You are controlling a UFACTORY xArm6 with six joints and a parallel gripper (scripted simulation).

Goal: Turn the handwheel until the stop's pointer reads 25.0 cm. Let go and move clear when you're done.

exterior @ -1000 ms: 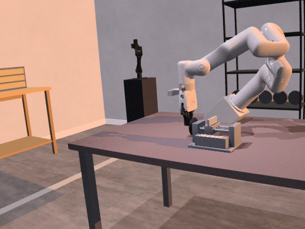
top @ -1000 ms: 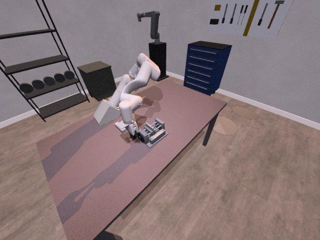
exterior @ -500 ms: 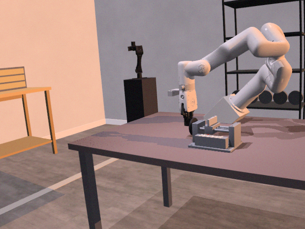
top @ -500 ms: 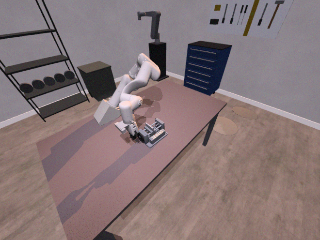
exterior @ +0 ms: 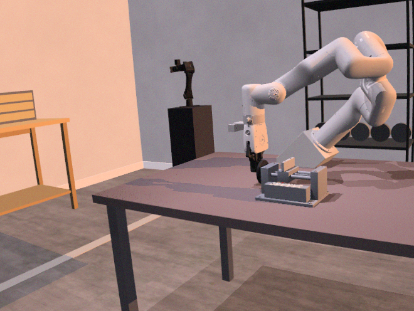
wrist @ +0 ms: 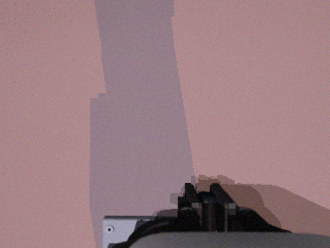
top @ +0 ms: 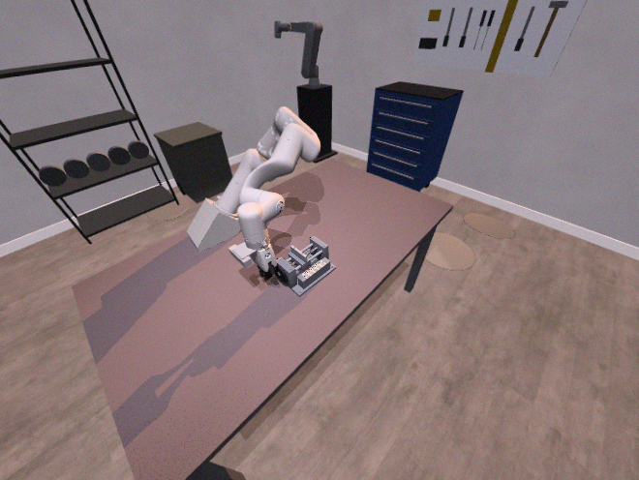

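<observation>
The sliding stop block is 140 mm to the left of my hand and 40 mm ahead of it. From my hand the other things lie so: black handwheel: 20 mm to the left, 10 mm ahead.
</observation>
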